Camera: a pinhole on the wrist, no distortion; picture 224 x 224 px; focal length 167.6 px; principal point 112.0 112.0 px. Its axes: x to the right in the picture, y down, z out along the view. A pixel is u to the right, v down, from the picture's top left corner.
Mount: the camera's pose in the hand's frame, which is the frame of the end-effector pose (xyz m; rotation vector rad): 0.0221 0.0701 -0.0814 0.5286 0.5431 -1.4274
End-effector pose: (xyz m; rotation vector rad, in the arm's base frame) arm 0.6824 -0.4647 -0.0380 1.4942 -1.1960 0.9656
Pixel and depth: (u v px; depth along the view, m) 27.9 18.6 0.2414
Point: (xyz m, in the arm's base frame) 0.6624 -0.6146 -0.1860
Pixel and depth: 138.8 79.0 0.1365
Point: 0.7176 -0.4719 -0.0459
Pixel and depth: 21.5 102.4 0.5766
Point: 0.7478 -1.0039 -0.1900
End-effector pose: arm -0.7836 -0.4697 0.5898 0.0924 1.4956 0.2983
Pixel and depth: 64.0 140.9 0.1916
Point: -0.6793 -0.4498 0.5401
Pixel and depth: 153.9 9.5 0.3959
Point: -0.6000 -0.7654 0.7279
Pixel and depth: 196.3 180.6 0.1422
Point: -0.7860 -0.5174 0.4845
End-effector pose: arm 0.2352 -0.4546 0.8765 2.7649 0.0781 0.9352
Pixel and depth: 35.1 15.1 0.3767
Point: 0.2728 -0.4866 0.5058
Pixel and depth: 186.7 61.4 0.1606
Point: 0.2217 -0.3674 0.8498
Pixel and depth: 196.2 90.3 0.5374
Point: 0.3325 -0.0145 0.6377
